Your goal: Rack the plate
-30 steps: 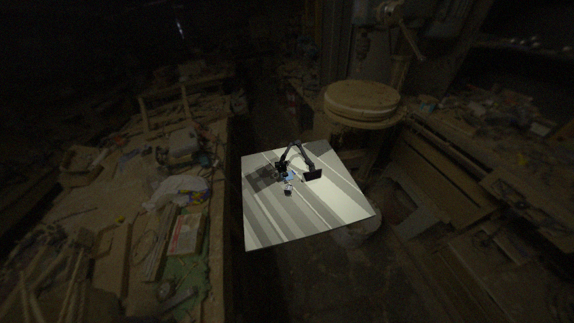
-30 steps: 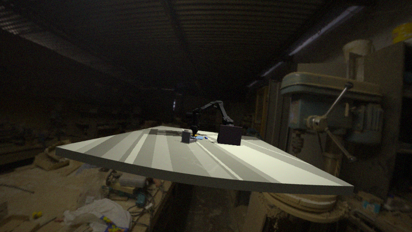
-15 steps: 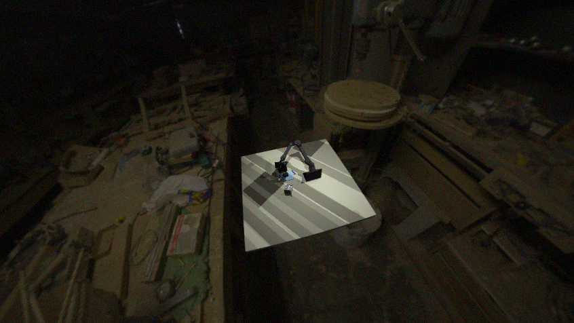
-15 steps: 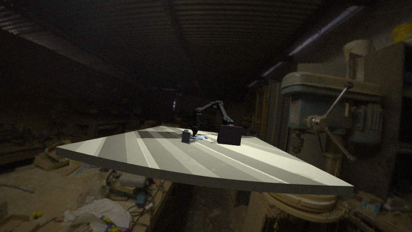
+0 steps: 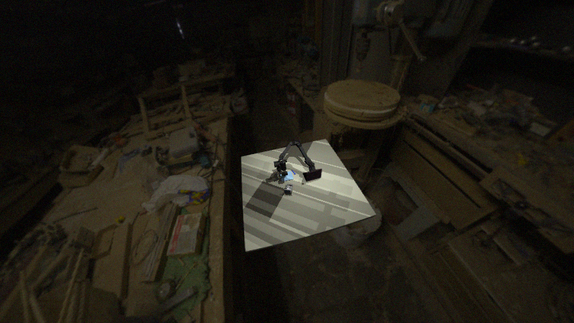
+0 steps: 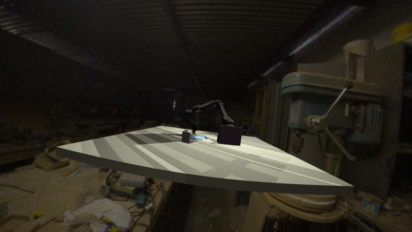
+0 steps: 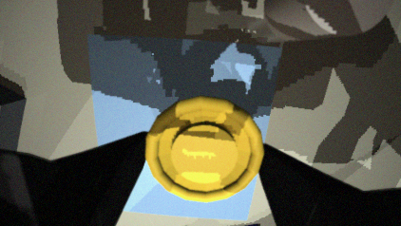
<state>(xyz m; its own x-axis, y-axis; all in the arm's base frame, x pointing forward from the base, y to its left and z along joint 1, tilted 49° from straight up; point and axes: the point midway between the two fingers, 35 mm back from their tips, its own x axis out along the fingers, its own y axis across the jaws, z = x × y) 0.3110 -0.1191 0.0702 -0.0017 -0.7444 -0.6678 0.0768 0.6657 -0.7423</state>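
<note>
The blue mat is 2 cm behind my gripper tip, 2 cm to the left of it and 3 cm below it. The rest, counted from my gripper tip: white cup (8 cm ahead, 6 cm to the right, 1 cm below); then blue spoon (12 cm behind, 1 cm to the right, 3 cm below); then yellow plate (1 cm above).
</note>
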